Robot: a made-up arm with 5 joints.
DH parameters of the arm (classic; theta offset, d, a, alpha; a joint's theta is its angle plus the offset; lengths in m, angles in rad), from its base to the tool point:
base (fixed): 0 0 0.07 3.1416
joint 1: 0 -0.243 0.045 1.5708
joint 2: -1.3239 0 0.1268 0
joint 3: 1.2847 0 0.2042 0
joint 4: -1.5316 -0.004 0 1.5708
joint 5: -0.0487 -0.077 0 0
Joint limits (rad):
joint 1: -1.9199..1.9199
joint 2: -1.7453..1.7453
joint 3: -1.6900..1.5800
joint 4: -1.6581..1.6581
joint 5: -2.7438..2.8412
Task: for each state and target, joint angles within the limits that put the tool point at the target. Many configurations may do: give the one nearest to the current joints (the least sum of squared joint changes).
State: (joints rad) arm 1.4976 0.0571 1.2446 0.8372 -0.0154
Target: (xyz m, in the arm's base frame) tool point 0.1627 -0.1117 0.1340
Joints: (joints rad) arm 0.8505 -0.1743 1.1506 0.9948 -0.0154
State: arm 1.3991 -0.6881 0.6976 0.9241 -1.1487
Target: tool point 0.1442 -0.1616 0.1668
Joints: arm 1.1179 -0.4147 1.1103 0.9768 -1.1487
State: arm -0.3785 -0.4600 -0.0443 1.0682 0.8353
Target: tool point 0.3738 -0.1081 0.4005
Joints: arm 0.3294 -0.1003 -0.2099 0.8241 0.8353
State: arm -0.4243 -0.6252 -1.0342 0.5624 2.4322
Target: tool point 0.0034 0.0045 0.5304
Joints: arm 0.1275 -1.3081 -0.5741 1.4282 2.4322
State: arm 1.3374 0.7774 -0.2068 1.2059 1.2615
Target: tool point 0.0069 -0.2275 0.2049
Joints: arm 1.8244 0.1614 0.3355 1.6581 1.2615
